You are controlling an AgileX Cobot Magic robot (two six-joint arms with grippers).
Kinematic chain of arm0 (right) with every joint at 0, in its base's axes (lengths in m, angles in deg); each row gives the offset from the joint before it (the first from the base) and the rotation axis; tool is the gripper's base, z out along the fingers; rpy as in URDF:
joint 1: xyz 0 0 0.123 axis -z
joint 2: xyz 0 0 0 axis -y
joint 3: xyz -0.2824 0 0.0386 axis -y
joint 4: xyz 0.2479 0 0.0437 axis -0.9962 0 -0.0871
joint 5: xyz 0 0 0 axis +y
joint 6: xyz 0.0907 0 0.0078 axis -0.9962 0 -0.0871
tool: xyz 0 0 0 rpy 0 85 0
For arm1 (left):
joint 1: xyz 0 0 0.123 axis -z
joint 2: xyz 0 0 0 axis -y
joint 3: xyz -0.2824 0 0.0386 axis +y
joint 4: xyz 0.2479 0 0.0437 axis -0.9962 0 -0.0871
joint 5: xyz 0 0 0 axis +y
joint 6: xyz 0.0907 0 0.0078 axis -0.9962 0 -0.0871
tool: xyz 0 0 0 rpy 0 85 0
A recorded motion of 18 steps. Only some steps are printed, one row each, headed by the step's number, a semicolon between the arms.
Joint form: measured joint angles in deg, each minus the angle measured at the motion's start. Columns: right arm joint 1, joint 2, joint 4, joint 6, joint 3, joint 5; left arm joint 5, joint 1, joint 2, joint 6, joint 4, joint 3.
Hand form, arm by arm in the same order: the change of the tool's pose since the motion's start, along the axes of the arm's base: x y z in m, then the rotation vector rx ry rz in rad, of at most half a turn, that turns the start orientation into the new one. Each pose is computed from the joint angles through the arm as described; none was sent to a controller.
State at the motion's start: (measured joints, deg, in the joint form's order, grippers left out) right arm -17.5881 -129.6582 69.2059 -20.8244 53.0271 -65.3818; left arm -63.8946 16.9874 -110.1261 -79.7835 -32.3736 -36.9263
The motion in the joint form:
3: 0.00 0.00 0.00 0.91 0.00 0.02; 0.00 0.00 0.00 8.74 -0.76 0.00
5: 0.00 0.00 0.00 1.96 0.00 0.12; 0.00 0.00 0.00 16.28 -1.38 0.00
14: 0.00 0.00 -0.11 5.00 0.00 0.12; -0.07 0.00 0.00 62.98 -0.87 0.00
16: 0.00 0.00 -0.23 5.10 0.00 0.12; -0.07 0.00 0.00 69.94 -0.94 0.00
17: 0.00 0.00 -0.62 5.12 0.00 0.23; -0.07 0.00 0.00 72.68 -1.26 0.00
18: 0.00 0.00 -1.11 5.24 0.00 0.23; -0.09 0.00 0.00 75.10 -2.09 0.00
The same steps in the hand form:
3: 0.0000 0.0000 0.0000 -0.0029 -0.0149 0.0046; -0.0008 -0.0007 -0.0002 -0.0998 0.1080 0.0073
5: 0.0000 -0.0001 -0.0002 -0.0075 -0.0321 0.0095; -0.0014 -0.0013 -0.0004 -0.1851 0.2021 0.0145
14: 0.0002 -0.0001 -0.0001 -0.0155 -0.0819 0.0233; -0.0009 -0.0008 -0.0001 -0.7477 0.7865 0.1274
16: 0.0004 -0.0001 -0.0001 -0.0152 -0.0833 0.0218; -0.0010 -0.0009 -0.0002 -0.8299 0.8739 0.1424
17: 0.0009 -0.0002 -0.0001 -0.0154 -0.0828 0.0148; -0.0013 -0.0012 -0.0003 -0.8583 0.9096 0.1448
18: 0.0016 -0.0002 0.0001 -0.0135 -0.0839 0.0072; -0.0022 -0.0020 -0.0005 -0.8761 0.9434 0.1402

